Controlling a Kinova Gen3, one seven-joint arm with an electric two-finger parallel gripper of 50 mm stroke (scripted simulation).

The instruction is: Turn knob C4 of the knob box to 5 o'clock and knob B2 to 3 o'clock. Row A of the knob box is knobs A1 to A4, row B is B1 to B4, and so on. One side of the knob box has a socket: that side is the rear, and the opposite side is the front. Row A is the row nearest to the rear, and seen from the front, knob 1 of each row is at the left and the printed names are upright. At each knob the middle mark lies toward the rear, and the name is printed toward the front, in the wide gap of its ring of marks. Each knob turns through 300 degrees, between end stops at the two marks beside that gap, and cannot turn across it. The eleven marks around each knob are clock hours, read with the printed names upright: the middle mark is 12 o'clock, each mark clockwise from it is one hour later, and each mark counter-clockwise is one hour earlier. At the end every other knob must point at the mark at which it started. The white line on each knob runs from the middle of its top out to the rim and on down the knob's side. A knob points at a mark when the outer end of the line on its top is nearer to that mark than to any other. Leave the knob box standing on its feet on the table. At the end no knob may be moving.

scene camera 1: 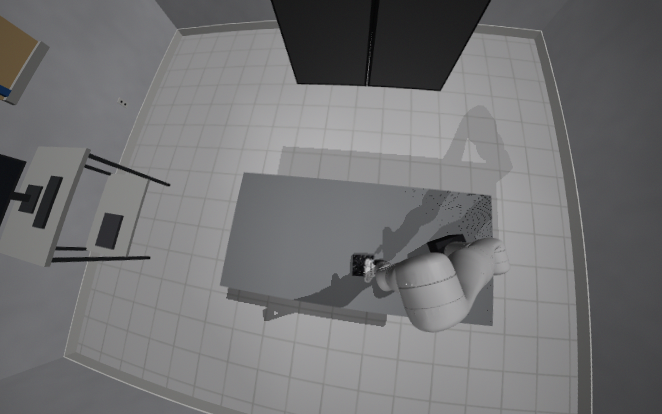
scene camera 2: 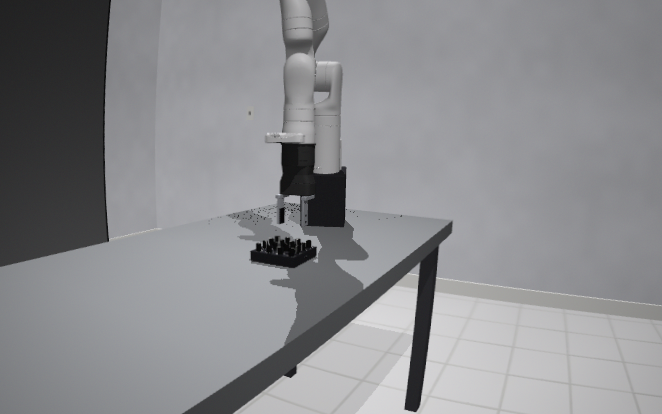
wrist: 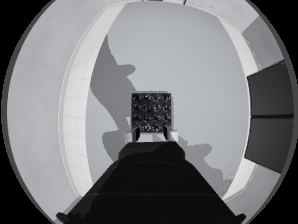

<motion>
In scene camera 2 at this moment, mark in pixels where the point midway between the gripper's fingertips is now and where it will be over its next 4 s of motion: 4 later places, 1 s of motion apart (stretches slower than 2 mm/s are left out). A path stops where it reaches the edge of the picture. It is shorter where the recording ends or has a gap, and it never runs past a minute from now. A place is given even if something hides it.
My gripper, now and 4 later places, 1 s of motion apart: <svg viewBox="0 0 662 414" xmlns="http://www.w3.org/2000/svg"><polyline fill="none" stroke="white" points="292,224 301,221 304,222 299,221 292,219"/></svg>
</motion>
